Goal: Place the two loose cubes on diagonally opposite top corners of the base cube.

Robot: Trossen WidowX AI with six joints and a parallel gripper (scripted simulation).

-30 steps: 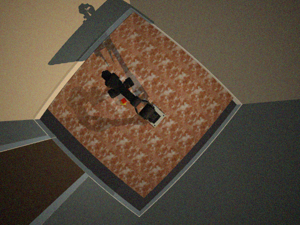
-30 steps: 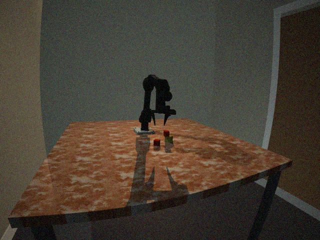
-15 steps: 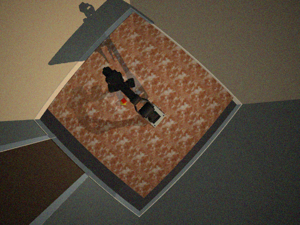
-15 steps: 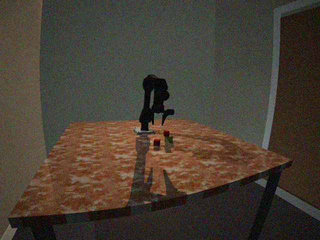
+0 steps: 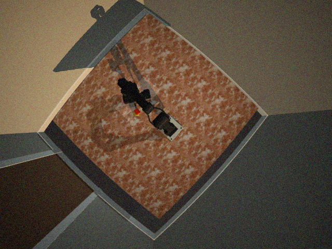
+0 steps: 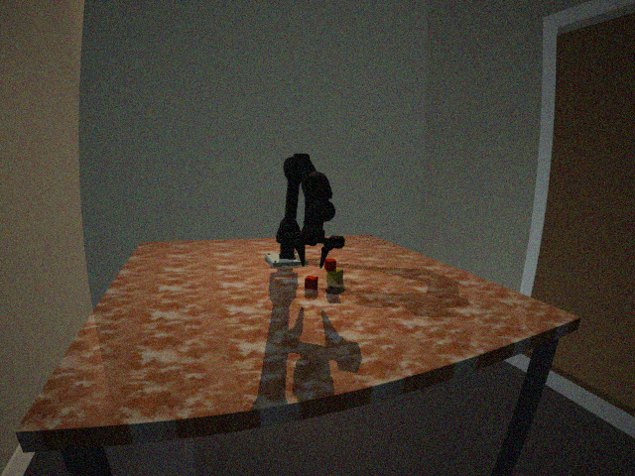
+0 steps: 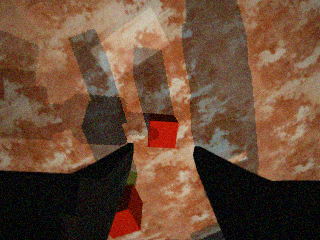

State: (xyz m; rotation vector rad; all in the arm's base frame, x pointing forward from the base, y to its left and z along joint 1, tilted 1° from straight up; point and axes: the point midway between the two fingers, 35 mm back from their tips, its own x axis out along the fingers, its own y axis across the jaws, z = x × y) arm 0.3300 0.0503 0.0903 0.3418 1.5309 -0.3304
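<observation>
Now: the red cube 5 cm below my gripper tip. From my gripper tip the other things lie so: yellow base cube: 6 cm behind, 9 cm to the left, 5 cm below.
</observation>
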